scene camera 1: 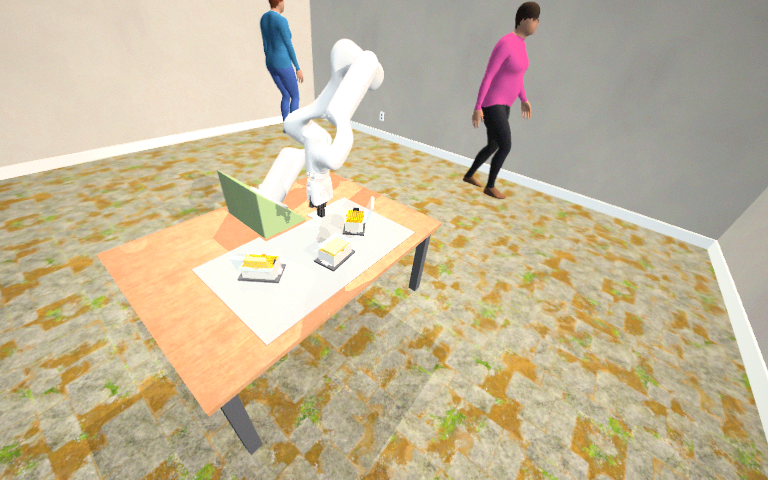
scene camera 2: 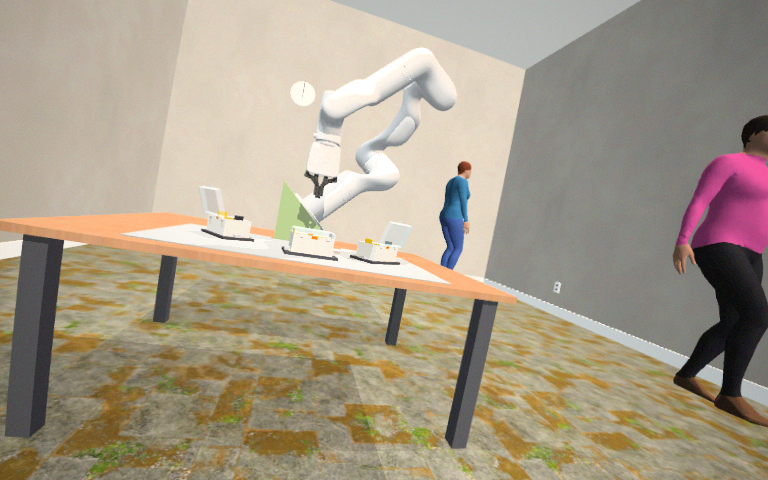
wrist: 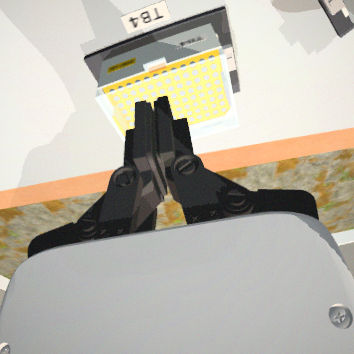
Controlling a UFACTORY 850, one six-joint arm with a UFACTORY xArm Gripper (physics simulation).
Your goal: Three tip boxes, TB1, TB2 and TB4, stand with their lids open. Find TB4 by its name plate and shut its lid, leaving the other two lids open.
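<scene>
Box TB4 [scene camera 1: 335,252] [scene camera 2: 311,243] [wrist: 165,90] is the middle box; its name plate [wrist: 145,17] reads TB4 in the wrist view. Its clear lid lies down over the yellow tip rack; a small gap at the rim could not be told. The left box [scene camera 1: 260,268] [scene camera 2: 228,226] has its lid [scene camera 2: 211,199] standing up. The right box [scene camera 1: 354,224] [scene camera 2: 377,250] has its lid [scene camera 1: 370,207] [scene camera 2: 397,234] up too. The plates of these two are not readable. My gripper [scene camera 1: 321,213] [scene camera 2: 318,195] [wrist: 158,120] is shut and empty, above the mat and behind TB4, apart from it.
A green upright panel [scene camera 1: 244,208] [scene camera 2: 289,217] stands behind the boxes, near the arm's base. The boxes stand on a pale mat [scene camera 1: 269,314] [scene camera 2: 164,233] on the wooden table [scene camera 1: 152,294] [scene camera 2: 96,226]. Two people [scene camera 1: 278,50] [scene camera 1: 504,79] are in the room beyond the table.
</scene>
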